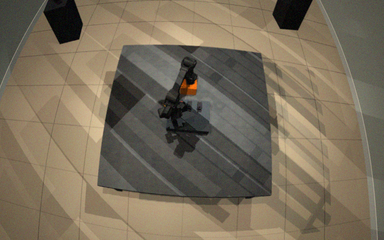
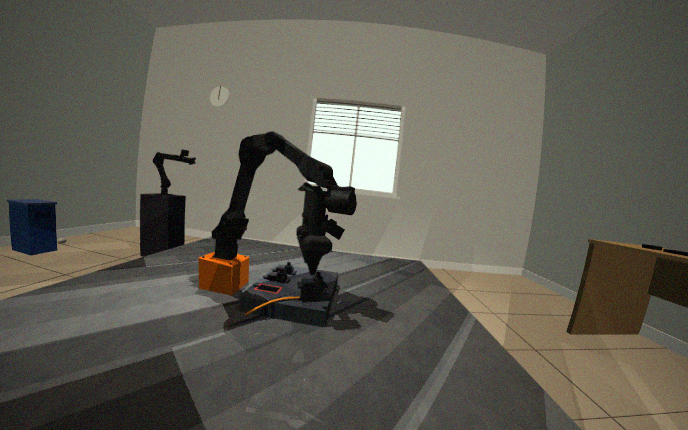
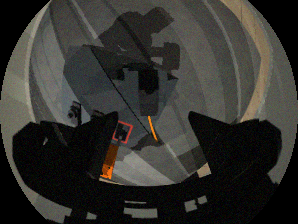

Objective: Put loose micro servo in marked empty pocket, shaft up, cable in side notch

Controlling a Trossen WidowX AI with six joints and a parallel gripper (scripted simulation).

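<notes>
Now: gripper tip 10 mm short of the dark grey deck, 110 mm to the right of it and 120 mm above it.
</notes>
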